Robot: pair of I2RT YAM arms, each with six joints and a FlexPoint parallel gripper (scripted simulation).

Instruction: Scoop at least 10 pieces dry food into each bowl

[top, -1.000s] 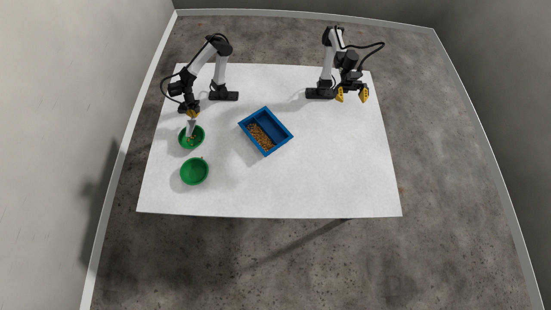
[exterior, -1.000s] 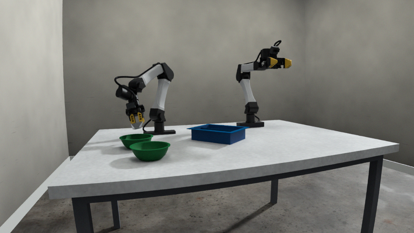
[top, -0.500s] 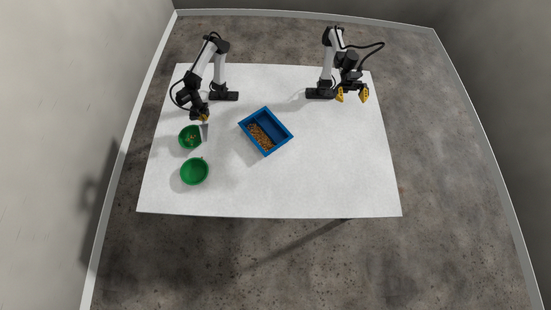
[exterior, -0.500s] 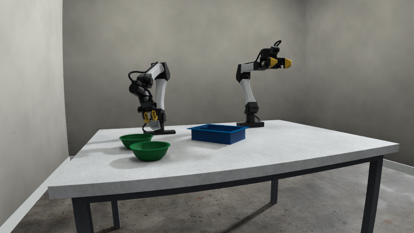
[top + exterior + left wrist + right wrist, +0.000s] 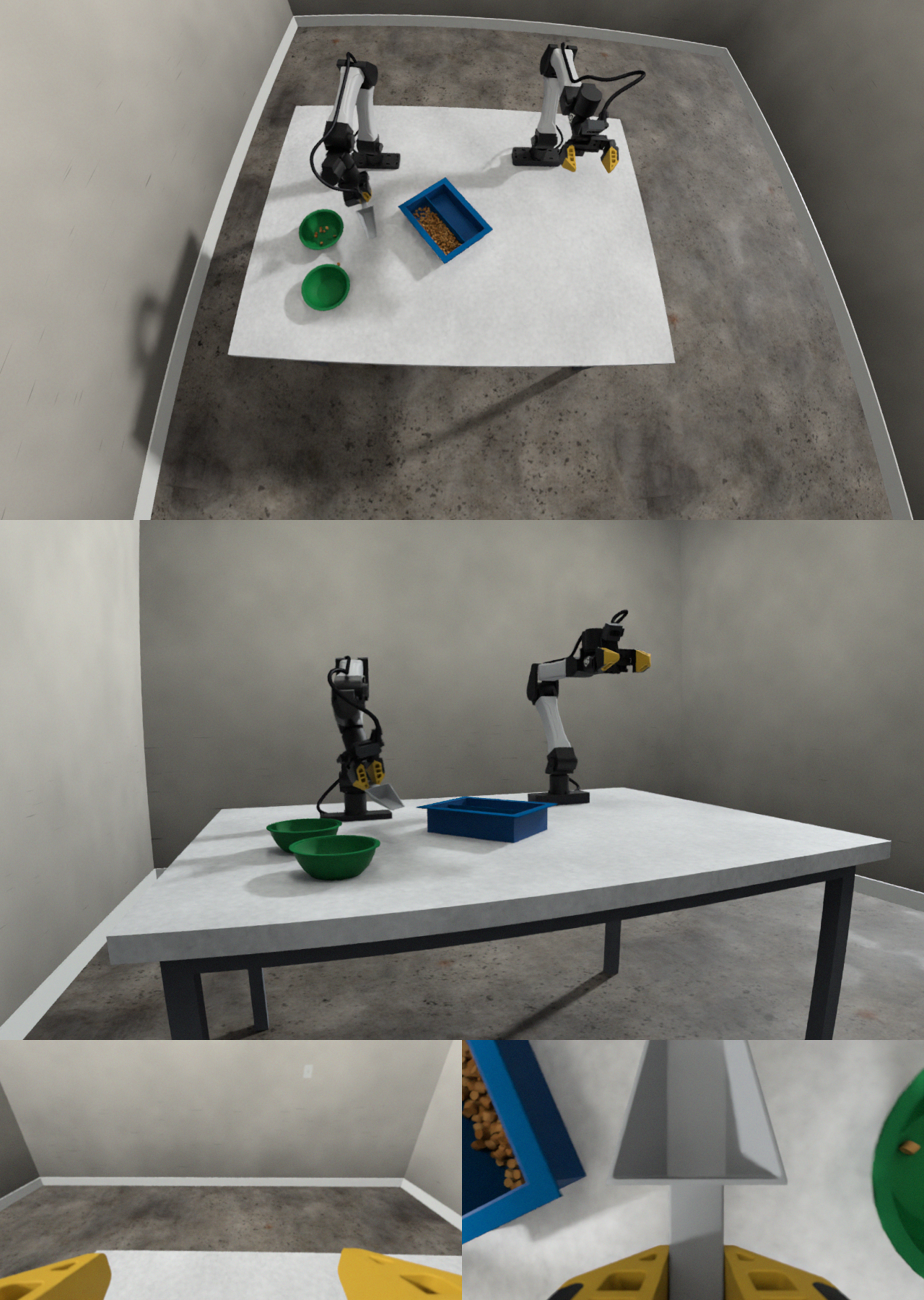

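My right gripper is now 4 cm short of the grey scoop, 2 cm above it and 1 cm to the right of it. Also, from my right hand: blue box (27 cm to the left, 8 cm below, 4 cm ahead).
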